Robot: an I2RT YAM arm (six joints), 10 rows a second.
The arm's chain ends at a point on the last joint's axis. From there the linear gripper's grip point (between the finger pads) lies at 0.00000 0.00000 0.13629 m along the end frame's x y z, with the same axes.
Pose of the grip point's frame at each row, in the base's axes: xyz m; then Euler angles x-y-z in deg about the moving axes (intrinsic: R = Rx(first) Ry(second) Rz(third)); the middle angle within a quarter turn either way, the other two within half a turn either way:
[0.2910 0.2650 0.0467 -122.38 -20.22 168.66]
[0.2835 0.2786 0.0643 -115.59 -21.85 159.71]
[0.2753 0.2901 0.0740 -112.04 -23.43 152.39]
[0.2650 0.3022 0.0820 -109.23 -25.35 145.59]
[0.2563 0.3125 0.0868 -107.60 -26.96 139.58]
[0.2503 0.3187 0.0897 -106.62 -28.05 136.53]
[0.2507 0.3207 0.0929 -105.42 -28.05 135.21]
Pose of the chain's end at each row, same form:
[0.3381 0.1570 0.1152 -122.38 -20.22 168.66]
[0.3342 0.1645 0.1189 -115.59 -21.85 159.71]
[0.3295 0.1742 0.1209 -112.04 -23.43 152.39]
[0.3234 0.1859 0.1226 -109.23 -25.35 145.59]
[0.3181 0.1967 0.1235 -107.60 -26.96 139.58]
[0.3144 0.2034 0.1241 -106.62 -28.05 136.53]
[0.3148 0.2047 0.1249 -105.42 -28.05 135.21]

